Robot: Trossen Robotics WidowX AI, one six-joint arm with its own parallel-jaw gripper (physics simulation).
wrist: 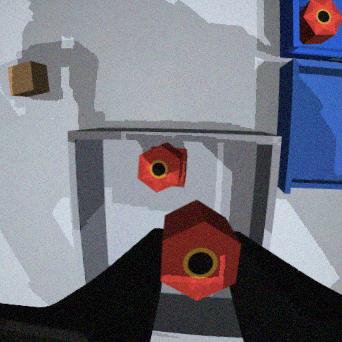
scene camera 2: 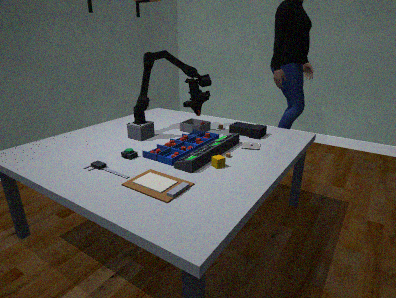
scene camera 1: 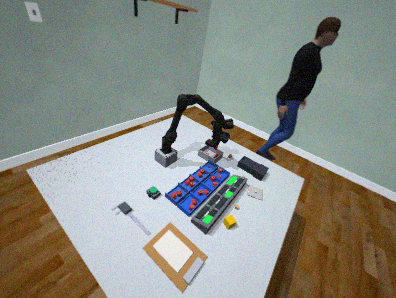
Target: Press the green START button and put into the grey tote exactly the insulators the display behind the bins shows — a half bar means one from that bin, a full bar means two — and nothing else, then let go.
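Note:
My gripper is shut on a red insulator and holds it above the grey tote. Another red insulator lies inside the tote; the tote's near part is hidden by the fingers and the held insulator in the wrist view. The blue bins hold red insulators, and one bin beside the tote looks empty in the wrist view. The dark display behind them shows green bars at three places. The green START button stands left of the bins.
A black box stands beyond the tote. A small brown block lies near the tote. A yellow cube, a clipboard, a caliper and a light plate lie around. A person stands behind the table.

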